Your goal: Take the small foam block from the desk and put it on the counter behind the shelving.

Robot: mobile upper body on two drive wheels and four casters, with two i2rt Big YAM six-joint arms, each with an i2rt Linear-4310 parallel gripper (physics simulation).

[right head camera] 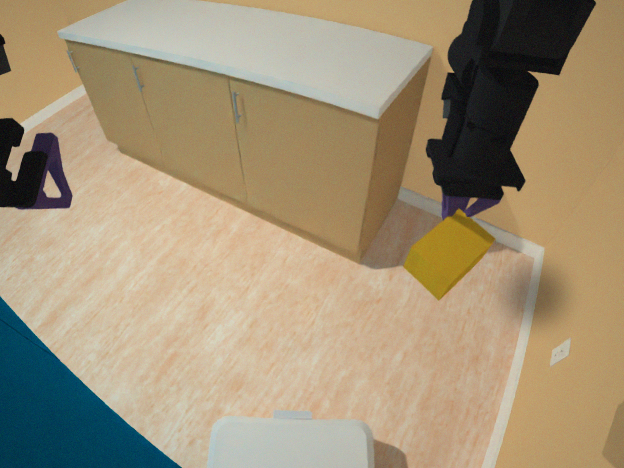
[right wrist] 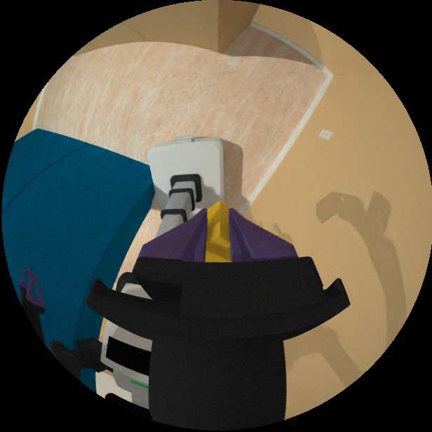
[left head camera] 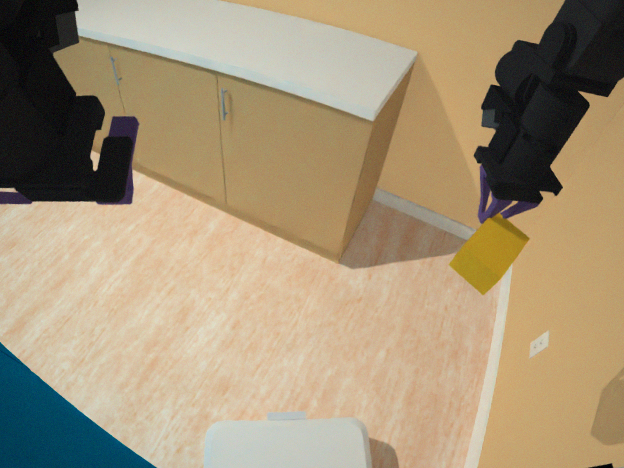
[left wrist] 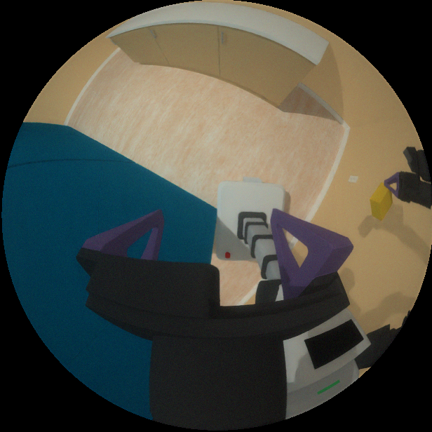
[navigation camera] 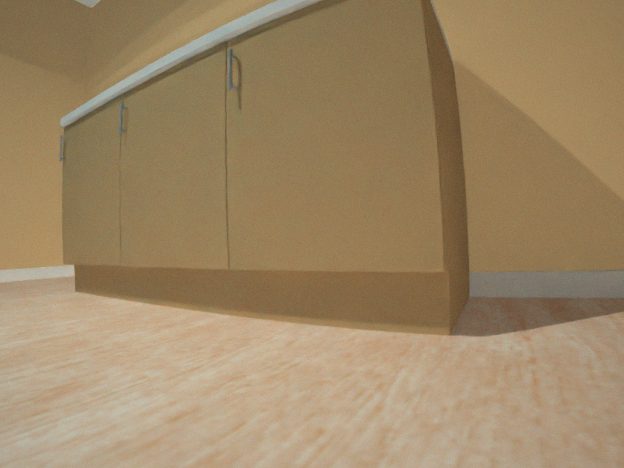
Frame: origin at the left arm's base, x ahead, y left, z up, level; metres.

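Where they show: left gripper, between the fingertips: (right head camera: 31, 202) (left head camera: 79, 196); right gripper, between the fingertips: (right head camera: 451, 219) (left head camera: 486, 220).
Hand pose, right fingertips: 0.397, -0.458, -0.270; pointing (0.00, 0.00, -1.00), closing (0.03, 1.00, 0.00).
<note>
Each offset is from my right fingertips to the top centre of the thing, as dx, dy, dz. "pt": to the spot under its first point.
The yellow foam block @(-0.052, +0.014, +0.024) (left head camera: 488, 254) (right head camera: 448, 254) (left wrist: 381, 202) (right wrist: 218, 237) is held in the air, tilted, in front of the right wall. My right gripper (left head camera: 489, 218) (right head camera: 456, 215) is shut on it. My left gripper (left wrist: 216, 214) is open and empty, with its purple fingers wide apart. The white-topped counter (left head camera: 252, 45) (right head camera: 252, 45) (left wrist: 240, 19) (navigation camera: 176, 56) stands against the far wall, over tan cabinet doors. The block is to the right of the counter's near right corner in both head views, apart from it. The desk does not show.
A large blue panel @(pt -0.152, +0.822, -0.531) (left head camera: 45, 413) (right head camera: 65, 403) (left wrist: 50, 200) (right wrist: 75, 175), perhaps the shelving, stands at the left. My white base (left head camera: 287, 445) (right head camera: 292, 445) (left wrist: 250, 197) is at the bottom of the head views. A wall with an outlet (left head camera: 539, 344) (right head camera: 560, 351) (right wrist: 325, 134) runs along the right.
</note>
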